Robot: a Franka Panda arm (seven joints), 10 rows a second.
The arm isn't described. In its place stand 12 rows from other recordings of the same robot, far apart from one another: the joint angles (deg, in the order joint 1, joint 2, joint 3, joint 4, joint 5, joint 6, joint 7), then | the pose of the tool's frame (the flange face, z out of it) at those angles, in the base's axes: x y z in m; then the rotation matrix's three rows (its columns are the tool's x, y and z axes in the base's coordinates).
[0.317, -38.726, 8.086, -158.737, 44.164, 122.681, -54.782] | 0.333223, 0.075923, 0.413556; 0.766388, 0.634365, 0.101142; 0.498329, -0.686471, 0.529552; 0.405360, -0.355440, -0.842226
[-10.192, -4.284, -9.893, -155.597, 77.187, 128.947, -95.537] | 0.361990, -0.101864, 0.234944; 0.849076, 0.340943, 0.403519; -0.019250, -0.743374, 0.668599; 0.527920, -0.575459, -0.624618
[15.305, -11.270, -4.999, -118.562, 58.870, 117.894, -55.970] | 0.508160, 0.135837, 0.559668; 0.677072, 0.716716, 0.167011; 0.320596, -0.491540, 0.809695; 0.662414, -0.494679, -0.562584
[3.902, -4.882, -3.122, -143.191, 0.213, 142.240, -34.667] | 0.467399, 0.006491, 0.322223; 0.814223, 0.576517, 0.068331; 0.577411, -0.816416, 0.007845; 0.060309, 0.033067, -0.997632
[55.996, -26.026, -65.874, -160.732, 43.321, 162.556, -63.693] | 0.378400, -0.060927, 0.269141; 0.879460, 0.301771, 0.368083; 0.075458, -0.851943, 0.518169; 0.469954, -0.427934, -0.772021
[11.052, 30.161, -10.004, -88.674, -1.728, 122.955, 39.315] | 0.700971, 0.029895, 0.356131; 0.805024, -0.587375, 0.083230; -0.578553, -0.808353, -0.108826; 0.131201, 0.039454, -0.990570
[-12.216, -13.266, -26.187, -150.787, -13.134, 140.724, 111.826] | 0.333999, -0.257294, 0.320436; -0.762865, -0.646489, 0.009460; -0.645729, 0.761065, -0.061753; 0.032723, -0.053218, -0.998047
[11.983, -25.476, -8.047, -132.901, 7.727, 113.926, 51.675] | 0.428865, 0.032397, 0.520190; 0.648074, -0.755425, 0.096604; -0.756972, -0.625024, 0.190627; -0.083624, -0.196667, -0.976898
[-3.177, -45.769, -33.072, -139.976, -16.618, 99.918, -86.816] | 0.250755, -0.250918, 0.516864; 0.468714, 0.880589, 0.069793; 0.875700, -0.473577, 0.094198; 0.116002, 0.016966, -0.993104
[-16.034, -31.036, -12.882, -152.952, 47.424, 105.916, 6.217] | 0.331139, -0.114034, 0.410148; 0.665568, -0.702778, 0.251242; -0.591682, -0.291673, 0.751558; -0.454897, -0.648868, -0.609949
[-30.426, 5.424, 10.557, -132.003, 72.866, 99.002, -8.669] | 0.483880, -0.081642, 0.320454; 0.721480, -0.655943, 0.221822; -0.360503, -0.082320, 0.929118; -0.591188, -0.750308, -0.295861
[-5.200, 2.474, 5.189, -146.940, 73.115, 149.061, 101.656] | 0.437324, -0.019349, 0.241622; -0.902908, -0.299656, 0.308161; -0.116781, 0.860980, 0.495051; -0.413665, 0.410999, -0.812380
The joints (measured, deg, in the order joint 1, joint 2, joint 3, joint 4, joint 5, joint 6, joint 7), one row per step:
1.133 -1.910 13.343 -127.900 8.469 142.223 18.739
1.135 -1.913 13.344 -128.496 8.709 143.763 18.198
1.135 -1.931 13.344 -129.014 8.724 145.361 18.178
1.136 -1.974 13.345 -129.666 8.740 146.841 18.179
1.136 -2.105 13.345 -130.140 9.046 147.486 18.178
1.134 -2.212 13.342 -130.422 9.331 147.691 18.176
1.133 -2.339 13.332 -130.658 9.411 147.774 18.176
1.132 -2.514 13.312 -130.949 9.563 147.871 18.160
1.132 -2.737 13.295 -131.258 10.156 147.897 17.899
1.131 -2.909 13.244 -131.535 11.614 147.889 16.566
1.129 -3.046 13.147 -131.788 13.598 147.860 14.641
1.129 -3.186 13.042 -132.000 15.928 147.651 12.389
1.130 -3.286 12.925 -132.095 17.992 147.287 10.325
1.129 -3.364 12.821 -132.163 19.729 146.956 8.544
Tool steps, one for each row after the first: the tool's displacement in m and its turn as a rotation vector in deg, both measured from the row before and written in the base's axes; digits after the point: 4 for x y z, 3 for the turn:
-0.0003 -0.0007 -0.0018 0.146 -0.971 0.198
0.0000 -0.0006 -0.0009 0.131 -1.084 -0.176
-0.0008 -0.0007 -0.0020 0.084 -0.860 -0.181
-0.0013 -0.0006 -0.0014 0.218 -0.246 -0.264
-0.0010 -0.0005 -0.0009 0.179 0.019 -0.206
-0.0010 -0.0004 -0.0006 0.017 0.035 -0.073
-0.0012 -0.0006 -0.0006 0.057 0.038 -0.115
-0.0015 -0.0007 -0.0005 0.302 0.120 -0.148
-0.0012 -0.0012 -0.0008 0.638 0.150 0.285
-0.0010 -0.0018 -0.0010 0.869 0.149 0.463
-0.0010 -0.0018 -0.0010 1.040 0.241 0.573
-0.0007 -0.0016 -0.0007 0.933 0.264 0.588
-0.0006 -0.0014 -0.0006 0.794 0.197 0.538

